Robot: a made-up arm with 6 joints.
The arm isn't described. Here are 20 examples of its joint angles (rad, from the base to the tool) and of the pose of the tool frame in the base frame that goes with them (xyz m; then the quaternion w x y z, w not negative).
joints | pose
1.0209 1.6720 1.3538 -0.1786 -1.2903 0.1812 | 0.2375 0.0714 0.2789 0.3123 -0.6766 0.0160 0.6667
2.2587 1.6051 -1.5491 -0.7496 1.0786 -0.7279 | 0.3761 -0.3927 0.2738 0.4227 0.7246 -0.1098 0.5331
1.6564 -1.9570 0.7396 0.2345 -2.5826 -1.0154 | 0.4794 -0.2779 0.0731 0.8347 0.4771 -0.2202 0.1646
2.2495 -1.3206 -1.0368 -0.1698 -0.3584 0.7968 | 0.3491 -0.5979 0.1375 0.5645 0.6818 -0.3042 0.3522
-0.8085 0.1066 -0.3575 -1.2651 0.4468 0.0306 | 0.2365 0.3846 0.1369 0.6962 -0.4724 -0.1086 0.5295
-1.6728 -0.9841 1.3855 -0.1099 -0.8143 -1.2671 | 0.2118 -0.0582 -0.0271 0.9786 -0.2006 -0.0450 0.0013
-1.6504 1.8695 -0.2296 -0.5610 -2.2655 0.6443 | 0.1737 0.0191 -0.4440 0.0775 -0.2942 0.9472 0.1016
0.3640 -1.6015 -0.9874 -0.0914 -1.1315 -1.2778 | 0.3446 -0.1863 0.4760 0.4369 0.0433 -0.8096 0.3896
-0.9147 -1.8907 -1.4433 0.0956 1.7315 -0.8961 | 0.2099 -0.0403 0.2448 0.3216 0.0888 -0.6682 -0.6650
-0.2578 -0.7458 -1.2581 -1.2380 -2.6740 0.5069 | 0.2879 -0.2482 0.4936 0.7645 0.5723 -0.2857 -0.0796
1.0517 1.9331 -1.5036 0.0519 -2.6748 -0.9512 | 0.4256 -0.2172 0.6651 0.1294 -0.8928 0.3284 -0.2797
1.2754 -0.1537 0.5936 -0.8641 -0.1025 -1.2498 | 0.2443 -0.2972 0.3135 0.2844 0.5440 -0.6807 -0.3998
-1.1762 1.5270 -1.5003 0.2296 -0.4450 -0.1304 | 0.3419 0.2583 0.1819 0.2135 -0.5494 -0.0654 -0.8051
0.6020 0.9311 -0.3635 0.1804 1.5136 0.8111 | 0.4406 0.1515 0.5520 0.6589 0.3996 0.4815 0.4176
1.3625 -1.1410 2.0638 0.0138 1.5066 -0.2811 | 0.3233 -0.4305 0.1833 0.7118 -0.5736 0.3752 -0.1532
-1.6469 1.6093 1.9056 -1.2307 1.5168 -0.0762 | 0.3667 0.2395 -0.2623 0.0967 -0.7043 -0.6159 0.3394
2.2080 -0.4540 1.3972 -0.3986 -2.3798 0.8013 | -0.1257 -0.1397 0.1822 0.4297 -0.1817 -0.8483 -0.2507
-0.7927 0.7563 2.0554 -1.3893 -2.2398 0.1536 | 0.4391 0.3040 -0.2072 0.2567 -0.8866 0.1923 0.3332
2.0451 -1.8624 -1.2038 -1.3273 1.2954 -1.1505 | 0.2564 -0.2604 0.0768 0.3725 0.6911 0.6045 -0.1351
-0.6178 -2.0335 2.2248 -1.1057 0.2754 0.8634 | 0.4097 0.1402 0.0740 0.2739 0.6478 0.7048 0.0931
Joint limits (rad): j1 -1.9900..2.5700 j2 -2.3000..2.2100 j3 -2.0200..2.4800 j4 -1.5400..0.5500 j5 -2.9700..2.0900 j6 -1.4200..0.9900
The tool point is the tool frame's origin. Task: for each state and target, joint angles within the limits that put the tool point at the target. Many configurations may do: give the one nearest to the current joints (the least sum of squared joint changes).
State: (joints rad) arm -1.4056 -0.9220 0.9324 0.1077 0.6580 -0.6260
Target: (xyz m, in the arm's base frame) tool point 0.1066 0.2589 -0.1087
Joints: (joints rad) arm -1.6362 -0.7360 0.3905 -0.1783 1.4519 -0.1269
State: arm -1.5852 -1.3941 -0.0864 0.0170 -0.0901 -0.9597
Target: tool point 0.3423 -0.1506 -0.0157
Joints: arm -1.9900 -1.3397 0.8474 0.5500 -0.8123 -0.2968
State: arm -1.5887 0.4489 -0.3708 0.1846 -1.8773 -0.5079
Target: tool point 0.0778 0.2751 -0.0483
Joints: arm -1.6286 0.5050 -0.4480 0.2096 -1.9377 -0.4887
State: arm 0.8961 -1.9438 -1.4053 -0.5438 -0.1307 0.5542
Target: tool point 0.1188 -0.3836 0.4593
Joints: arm 1.1346 -2.0148 -1.2549 -0.4500 -0.2480 0.3925
